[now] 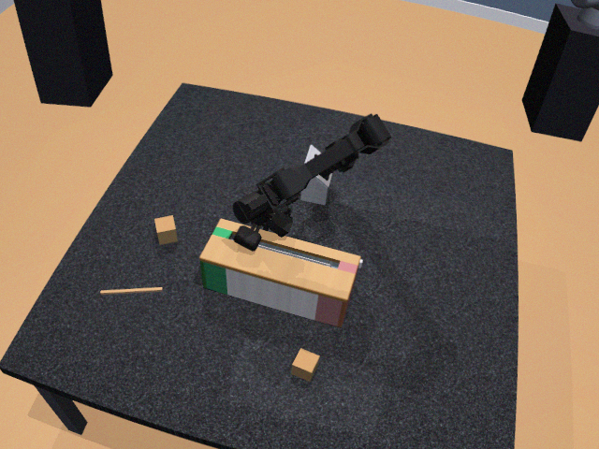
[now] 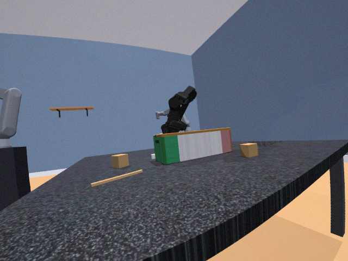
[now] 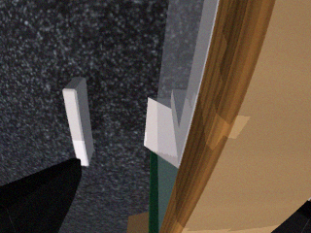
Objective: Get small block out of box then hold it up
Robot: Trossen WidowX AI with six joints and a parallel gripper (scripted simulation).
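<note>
My gripper tip is 30 mm to the left of the blue block, 30 mm short of it and 20 mm above it. Also, from my gripper tip: tan cube 250 mm to the right, 60 mm below, 30 mm behind; thin wooden stick 290 mm to the right, 180 mm ahead, 80 mm below.
</note>
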